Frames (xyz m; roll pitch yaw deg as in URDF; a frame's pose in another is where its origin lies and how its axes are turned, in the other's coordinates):
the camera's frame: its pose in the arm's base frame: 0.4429 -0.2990 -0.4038 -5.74 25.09 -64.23
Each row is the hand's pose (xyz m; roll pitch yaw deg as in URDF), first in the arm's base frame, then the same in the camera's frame.
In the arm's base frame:
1: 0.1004 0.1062 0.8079 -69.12 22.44 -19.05
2: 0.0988 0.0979 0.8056 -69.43 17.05 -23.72
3: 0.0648 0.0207 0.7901 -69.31 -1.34 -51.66
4: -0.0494 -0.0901 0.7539 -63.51 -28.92 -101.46
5: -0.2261 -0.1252 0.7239 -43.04 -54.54 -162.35
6: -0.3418 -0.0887 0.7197 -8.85 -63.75 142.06
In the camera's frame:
1: -0.9791 -0.2196 0.8619 -82.35 0.20 41.24
2: -0.9720 -0.2247 0.8621 -80.92 -6.00 38.10
3: -0.9159 -0.2895 0.8648 -68.94 -27.03 11.20
4: -0.8551 -0.4386 0.8383 -36.45 -42.60 -54.63
5: -0.8833 -0.6074 0.7747 -11.28 -39.94 -123.18
6: -0.9569 -0.6914 0.7270 -1.72 -38.41 -160.67

